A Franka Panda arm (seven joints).
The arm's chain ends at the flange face. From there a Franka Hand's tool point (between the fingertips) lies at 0.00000 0.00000 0.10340 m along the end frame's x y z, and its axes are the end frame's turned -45 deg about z.
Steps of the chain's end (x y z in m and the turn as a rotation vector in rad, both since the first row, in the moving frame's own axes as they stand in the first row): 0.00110 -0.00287 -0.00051 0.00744 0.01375 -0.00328; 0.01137 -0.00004 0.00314 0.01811 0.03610 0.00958; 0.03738 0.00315 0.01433 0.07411 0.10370 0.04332; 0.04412 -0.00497 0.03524 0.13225 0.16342 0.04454; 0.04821 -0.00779 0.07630 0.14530 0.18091 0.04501; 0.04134 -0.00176 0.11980 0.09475 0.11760 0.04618; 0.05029 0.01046 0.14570 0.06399 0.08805 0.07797; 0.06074 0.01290 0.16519 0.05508 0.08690 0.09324; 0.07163 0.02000 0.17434 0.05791 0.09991 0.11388; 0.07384 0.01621 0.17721 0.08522 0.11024 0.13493
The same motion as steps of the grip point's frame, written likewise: 0.00436 -0.00079 -0.00052 -0.00446 0.01498 -0.00328; 0.01202 0.00935 0.00306 -0.01272 0.03833 0.00958; 0.03712 0.03110 0.01349 -0.02092 0.12573 0.04332; 0.05611 0.03042 0.03296 -0.02204 0.20907 0.04454; 0.06317 0.03169 0.07353 -0.02518 0.23067 0.04501; 0.04590 0.03001 0.11862 -0.01616 0.15015 0.04618; 0.03918 0.04514 0.14509 -0.01701 0.10751 0.07797; 0.04407 0.05487 0.16464 -0.02250 0.10040 0.09324; 0.04782 0.06851 0.17365 -0.02970 0.11160 0.11388; 0.05483 0.06645 0.17621 -0.01769 0.13821 0.13493
